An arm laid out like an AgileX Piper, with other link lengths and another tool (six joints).
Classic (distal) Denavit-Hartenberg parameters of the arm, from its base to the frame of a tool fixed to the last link. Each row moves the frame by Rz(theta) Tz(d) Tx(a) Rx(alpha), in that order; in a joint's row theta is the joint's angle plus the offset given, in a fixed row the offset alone. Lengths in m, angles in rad.
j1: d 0.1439; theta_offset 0; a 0; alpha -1.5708
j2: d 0; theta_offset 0.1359; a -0.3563; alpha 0
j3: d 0; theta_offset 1.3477; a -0.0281; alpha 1.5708
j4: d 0.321; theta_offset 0; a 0; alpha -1.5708
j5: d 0; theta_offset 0; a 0; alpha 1.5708
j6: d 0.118; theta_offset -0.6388; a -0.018; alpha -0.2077
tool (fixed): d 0.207; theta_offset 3.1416; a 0; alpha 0
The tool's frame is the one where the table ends.
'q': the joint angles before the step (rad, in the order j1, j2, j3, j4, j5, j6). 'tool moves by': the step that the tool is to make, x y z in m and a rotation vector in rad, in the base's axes. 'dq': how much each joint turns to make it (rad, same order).
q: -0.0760 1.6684 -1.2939 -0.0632 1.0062 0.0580
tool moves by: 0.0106 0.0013 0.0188 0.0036 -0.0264 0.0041
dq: 0.0000 -0.0012 -0.0504 0.0086 0.0252 -0.0081
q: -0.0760 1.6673 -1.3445 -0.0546 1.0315 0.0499
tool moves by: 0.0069 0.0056 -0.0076 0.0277 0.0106 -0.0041
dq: -0.0046 0.0318 -0.0172 0.0300 -0.0021 -0.0079
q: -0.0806 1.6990 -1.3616 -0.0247 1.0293 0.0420
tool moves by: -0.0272 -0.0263 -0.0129 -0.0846 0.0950 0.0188
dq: -0.0017 0.0110 0.0001 -0.0932 0.0768 -0.0023
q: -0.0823 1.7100 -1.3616 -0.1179 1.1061 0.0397
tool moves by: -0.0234 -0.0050 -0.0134 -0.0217 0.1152 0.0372
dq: 0.0040 0.0426 -0.0281 -0.0225 0.0947 -0.0397
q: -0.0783 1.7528 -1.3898 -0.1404 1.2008 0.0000
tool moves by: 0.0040 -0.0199 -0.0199 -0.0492 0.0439 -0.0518
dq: -0.0043 0.0638 -0.0257 -0.0592 0.0120 0.0637
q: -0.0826 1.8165 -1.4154 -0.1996 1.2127 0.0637
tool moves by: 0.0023 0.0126 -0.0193 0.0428 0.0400 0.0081
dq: 0.0000 0.0551 -0.0193 0.0426 0.0038 -0.0229
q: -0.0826 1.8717 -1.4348 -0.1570 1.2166 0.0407
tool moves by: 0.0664 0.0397 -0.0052 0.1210 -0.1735 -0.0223
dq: 0.0042 0.0356 -0.0192 0.1388 -0.1806 -0.0073
